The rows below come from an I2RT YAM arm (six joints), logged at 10 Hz.
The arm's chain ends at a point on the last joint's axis. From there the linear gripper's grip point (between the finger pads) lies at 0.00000 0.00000 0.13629 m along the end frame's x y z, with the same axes.
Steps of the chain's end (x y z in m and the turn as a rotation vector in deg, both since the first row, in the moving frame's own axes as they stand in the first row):
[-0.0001 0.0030 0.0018 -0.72 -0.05 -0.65]
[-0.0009 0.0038 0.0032 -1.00 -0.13 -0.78]
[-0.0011 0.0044 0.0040 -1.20 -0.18 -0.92]
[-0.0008 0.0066 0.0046 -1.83 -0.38 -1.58]
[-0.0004 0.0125 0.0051 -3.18 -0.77 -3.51]
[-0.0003 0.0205 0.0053 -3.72 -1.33 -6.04]
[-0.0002 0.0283 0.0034 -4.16 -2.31 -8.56]
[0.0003 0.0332 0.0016 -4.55 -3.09 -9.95]
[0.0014 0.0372 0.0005 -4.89 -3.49 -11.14]
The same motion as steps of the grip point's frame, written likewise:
[-0.0002 0.0047 0.0018 -0.72 -0.05 -0.65]
[-0.0012 0.0062 0.0032 -1.00 -0.13 -0.78]
[-0.0015 0.0073 0.0040 -1.20 -0.18 -0.92]
[-0.0016 0.0110 0.0045 -1.83 -0.38 -1.58]
[-0.0020 0.0201 0.0049 -3.18 -0.77 -3.51]
[-0.0030 0.0295 0.0050 -3.72 -1.33 -6.04]
[-0.0049 0.0386 0.0029 -4.16 -2.31 -8.56]
[-0.0061 0.0446 0.0010 -4.55 -3.09 -9.95]
[-0.0057 0.0495 -0.0002 -4.89 -3.49 -11.14]

